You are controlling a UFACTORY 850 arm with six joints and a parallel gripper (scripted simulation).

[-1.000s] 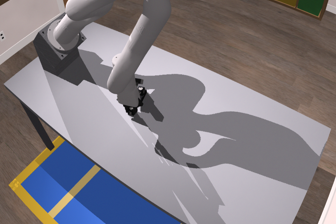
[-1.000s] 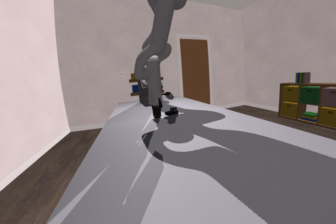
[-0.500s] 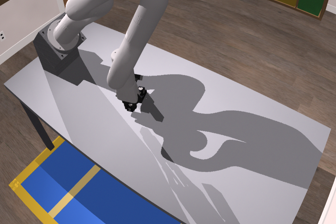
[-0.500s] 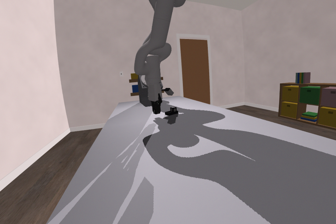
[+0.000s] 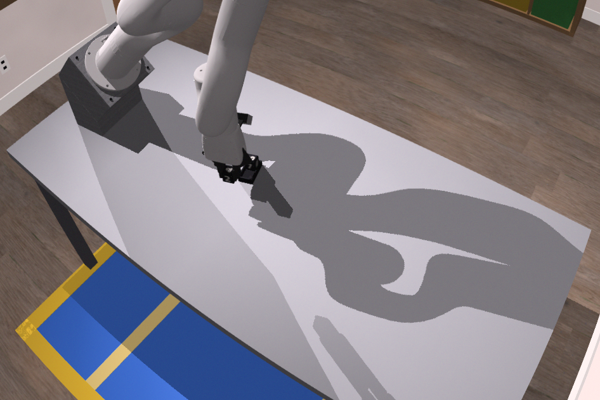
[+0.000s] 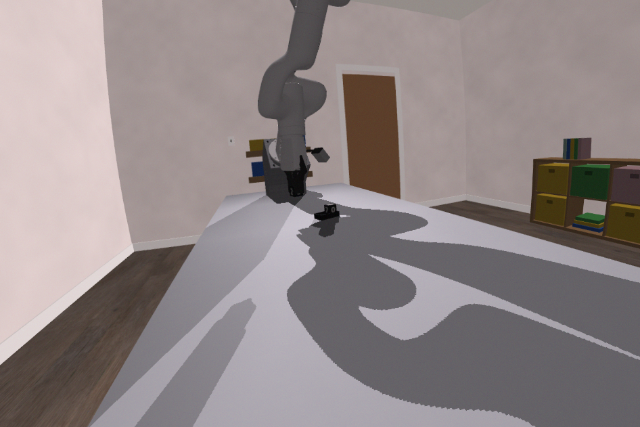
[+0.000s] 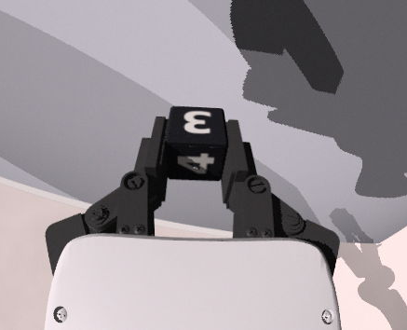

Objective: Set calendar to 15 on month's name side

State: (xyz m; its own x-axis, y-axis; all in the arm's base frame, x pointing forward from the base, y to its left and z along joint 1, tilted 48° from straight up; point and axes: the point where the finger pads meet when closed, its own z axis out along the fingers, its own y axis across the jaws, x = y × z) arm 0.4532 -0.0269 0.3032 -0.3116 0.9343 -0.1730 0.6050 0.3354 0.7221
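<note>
The black tray is 11 cm below my hand, 10 cm to the left of it and 5 cm behind it. The rest, counted from my hand: black number cube 1 cm below.
</note>
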